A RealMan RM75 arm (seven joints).
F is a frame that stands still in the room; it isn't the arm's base.
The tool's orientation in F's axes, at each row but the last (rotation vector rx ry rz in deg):
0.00, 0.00, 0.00
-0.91, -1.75, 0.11
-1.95, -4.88, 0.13
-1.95, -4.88, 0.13
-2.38, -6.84, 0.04
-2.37, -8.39, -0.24
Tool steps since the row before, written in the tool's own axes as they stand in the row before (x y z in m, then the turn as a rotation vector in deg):
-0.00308, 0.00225, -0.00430, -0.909, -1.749, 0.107
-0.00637, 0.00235, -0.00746, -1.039, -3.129, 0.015
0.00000, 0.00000, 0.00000, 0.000, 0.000, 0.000
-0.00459, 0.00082, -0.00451, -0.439, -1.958, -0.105
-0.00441, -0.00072, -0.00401, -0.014, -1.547, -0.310
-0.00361, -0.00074, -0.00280, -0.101, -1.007, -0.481
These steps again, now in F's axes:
-0.00308, 0.00225, -0.00430, -0.909, -1.749, 0.107
-0.00614, 0.00222, -0.00769, -1.034, -3.131, 0.033
0.00000, 0.00000, 0.00000, 0.000, 0.000, 0.000
-0.00419, 0.00065, -0.00491, -0.427, -1.962, -0.075
-0.00390, -0.00090, -0.00447, 0.020, -1.559, -0.245
-0.00317, -0.00085, -0.00326, -0.037, -1.026, -0.449

